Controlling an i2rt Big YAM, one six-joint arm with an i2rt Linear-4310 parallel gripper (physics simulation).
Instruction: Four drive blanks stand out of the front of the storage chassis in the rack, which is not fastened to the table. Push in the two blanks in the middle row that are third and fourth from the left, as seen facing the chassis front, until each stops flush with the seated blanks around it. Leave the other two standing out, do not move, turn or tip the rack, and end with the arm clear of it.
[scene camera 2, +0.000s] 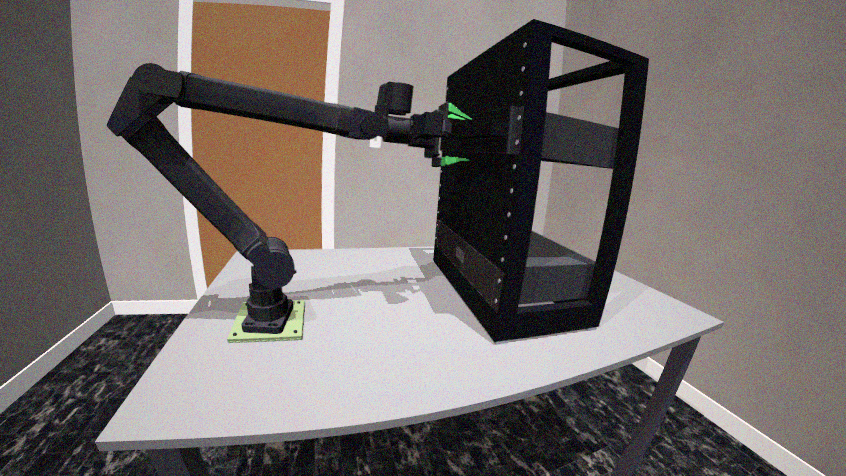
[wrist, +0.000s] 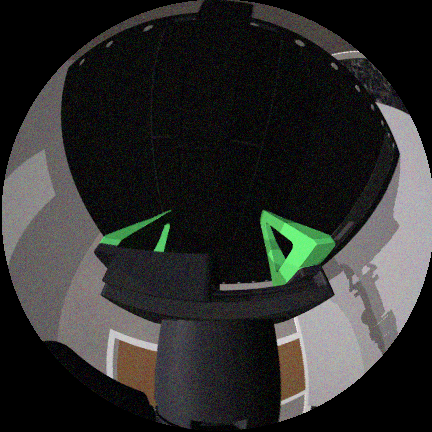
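Note:
The black rack stands upright on the table. The storage chassis sits in its upper half; its side shows through the open rack side, with an ear at the front post. Its front is nearly black in both views, and the single drive blanks cannot be told apart; faint outlines show in the wrist view. My gripper is open, with green fingers spread one above the other in the scene view, close in front of the chassis front. Nothing shows between the fingers. Whether they touch the front cannot be told.
A lower unit with a light label sits near the rack's bottom. The table carries the rack and the arm's yellow-green base plate. A brown door is in the wall behind the arm. The arm's shadow falls on the table.

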